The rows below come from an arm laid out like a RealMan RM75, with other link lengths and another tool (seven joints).
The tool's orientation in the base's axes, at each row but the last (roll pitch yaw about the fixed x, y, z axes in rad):
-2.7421, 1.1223, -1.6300
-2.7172, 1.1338, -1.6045
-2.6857, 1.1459, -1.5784
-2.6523, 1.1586, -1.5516
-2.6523, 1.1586, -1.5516
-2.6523, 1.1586, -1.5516
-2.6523, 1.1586, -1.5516
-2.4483, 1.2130, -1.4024
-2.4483, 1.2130, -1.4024
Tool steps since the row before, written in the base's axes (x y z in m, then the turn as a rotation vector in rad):
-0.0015, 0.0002, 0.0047, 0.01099, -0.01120, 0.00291
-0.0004, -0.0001, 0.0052, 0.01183, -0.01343, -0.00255
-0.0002, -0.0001, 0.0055, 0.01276, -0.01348, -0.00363
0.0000, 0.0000, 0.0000, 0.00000, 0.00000, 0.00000
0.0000, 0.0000, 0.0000, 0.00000, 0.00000, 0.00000
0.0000, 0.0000, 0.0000, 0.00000, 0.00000, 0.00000
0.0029, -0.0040, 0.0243, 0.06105, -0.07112, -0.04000
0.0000, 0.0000, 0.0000, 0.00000, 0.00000, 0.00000
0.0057, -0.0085, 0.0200, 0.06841, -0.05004, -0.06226
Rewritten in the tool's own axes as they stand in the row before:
-0.0043, 0.0006, -0.0024, 0.00194, -0.01490, -0.00538
-0.0047, -0.0006, -0.0023, 0.00782, -0.01560, -0.00471
-0.0050, -0.0009, -0.0022, 0.00882, -0.01626, -0.00394
0.0000, 0.0000, 0.0000, 0.00000, 0.00000, 0.00000
0.0000, 0.0000, 0.0000, 0.00000, 0.00000, 0.00000
0.0000, 0.0000, 0.0000, 0.00000, 0.00000, 0.00000
-0.0206, -0.0088, -0.0105, 0.06561, -0.07627, -0.01626
0.0000, 0.0000, 0.0000, 0.00000, 0.00000, 0.00000
-0.0155, -0.0133, -0.0094, 0.07961, -0.06788, 0.01071

